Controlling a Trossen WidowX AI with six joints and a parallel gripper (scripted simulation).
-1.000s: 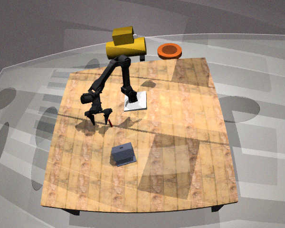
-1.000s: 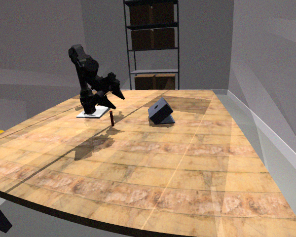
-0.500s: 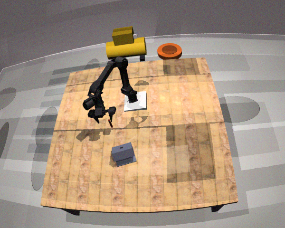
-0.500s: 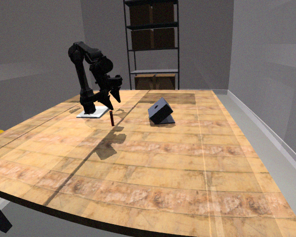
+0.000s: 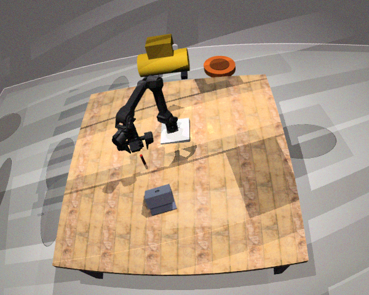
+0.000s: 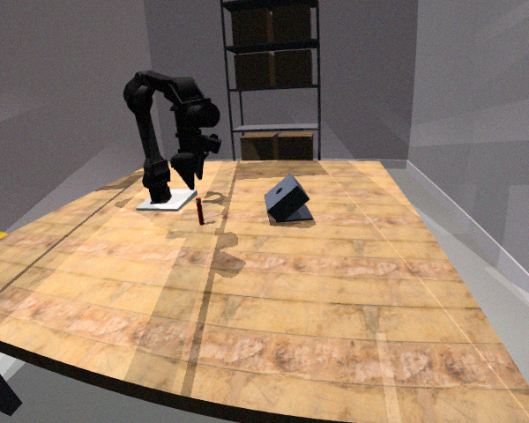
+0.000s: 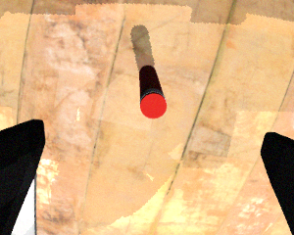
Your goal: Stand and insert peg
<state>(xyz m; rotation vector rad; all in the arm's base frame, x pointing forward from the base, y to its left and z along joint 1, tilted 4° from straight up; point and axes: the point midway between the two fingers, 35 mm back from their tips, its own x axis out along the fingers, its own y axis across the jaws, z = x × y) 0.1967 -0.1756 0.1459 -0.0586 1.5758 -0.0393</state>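
My gripper tip is 6 cm above the red peg. Round my gripper tip: sloped blue-grey panel 24 cm ahead, 6 cm to the left, 7 cm below.
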